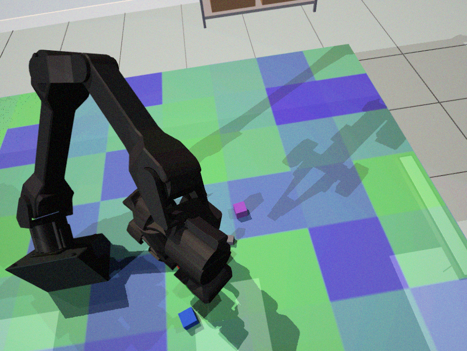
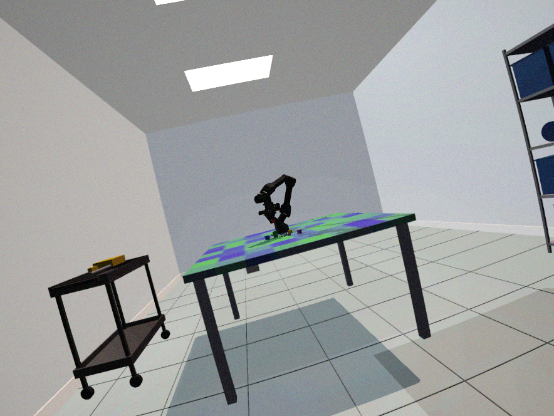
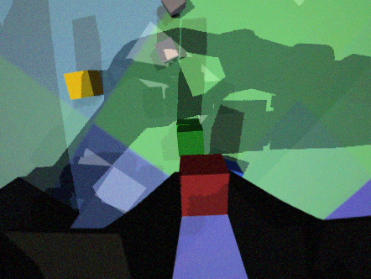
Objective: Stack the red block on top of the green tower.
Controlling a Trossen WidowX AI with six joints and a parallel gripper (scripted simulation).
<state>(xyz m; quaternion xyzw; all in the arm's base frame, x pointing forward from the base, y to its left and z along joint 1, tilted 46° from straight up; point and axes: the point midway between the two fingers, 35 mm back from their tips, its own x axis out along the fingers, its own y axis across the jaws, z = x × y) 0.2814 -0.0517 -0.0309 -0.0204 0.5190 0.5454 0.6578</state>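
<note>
The blue block is 10 mm behind my gripper tip, 60 mm to the right of it and 100 mm below it. The rest, counted from my gripper tip: red block: 10 mm above; yellow block: 50 mm behind, 110 mm to the left, 100 mm below; white block: 30 mm ahead, 70 mm to the left, 110 mm below.
</note>
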